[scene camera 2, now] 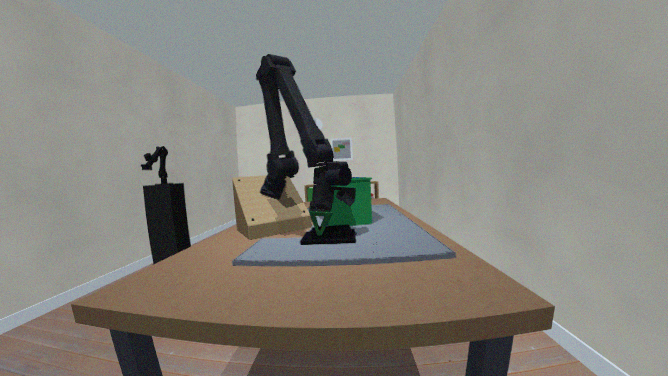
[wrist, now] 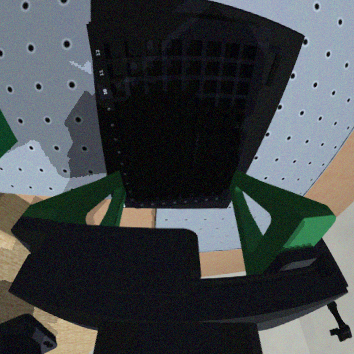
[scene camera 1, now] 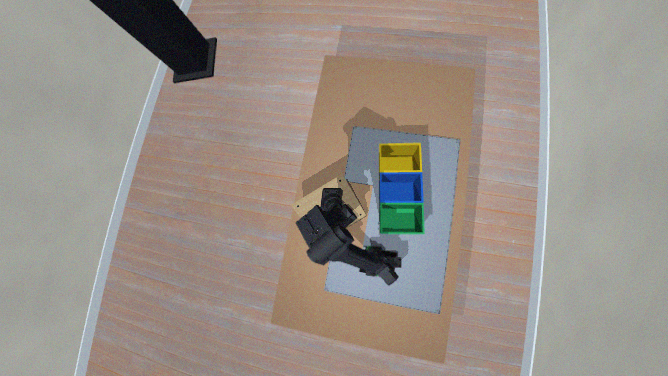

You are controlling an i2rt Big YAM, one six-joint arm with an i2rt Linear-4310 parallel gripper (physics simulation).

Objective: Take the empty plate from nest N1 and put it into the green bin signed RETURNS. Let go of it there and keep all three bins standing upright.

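Frame: origin at the arm's base, x ahead, y left, z up, level; metres.
Seen in the pictures: gripper, between the fingertips: (scene camera 2: 319,233) (wrist: 177,175); arm's base, origin of its link: (scene camera 2: 273,187) (wrist: 10,340) (scene camera 1: 330,200).
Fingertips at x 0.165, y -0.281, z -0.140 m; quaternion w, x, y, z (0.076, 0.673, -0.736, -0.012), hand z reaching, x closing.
Offsets run from my fingertips to a thing's top centre. Level surfaces: height alone.
The black plate {0.037 m ahead, 0.004 m right, 0.012 m up} (scene camera 2: 339,231) (wrist: 175,125) sits low on the mat on a black base, probably nest N1 {0.030 m ahead, 0.010 m right, 0.002 m down} (scene camera 2: 325,241); the dark edges of plate and nest are hard to tell apart. A grid and small row numbers show on the plate in the wrist view. My gripper (scene camera 2: 320,232) (wrist: 177,175) points down, its green fingertips against the plate's two opposite sides, shut on it. In scene camera 1 the arm hides the plate. The green bin {0.135 m ahead, 0.185 m left, 0.163 m up} (scene camera 1: 402,218) (scene camera 2: 363,205) stands upright beyond the plate; its sign is not readable.
The blue bin {0.143 m ahead, 0.316 m left, 0.163 m up} (scene camera 1: 401,188) and yellow bin {0.150 m ahead, 0.447 m left, 0.163 m up} (scene camera 1: 400,157) stand upright in a row with the green one. A sloped wooden block (scene camera 1: 311,199) (scene camera 2: 270,215) stands beside the grey mat {0.017 m down} (scene camera 1: 425,280) (scene camera 2: 400,245). A second small arm (scene camera 2: 162,162) stands on a black pedestal at the left.
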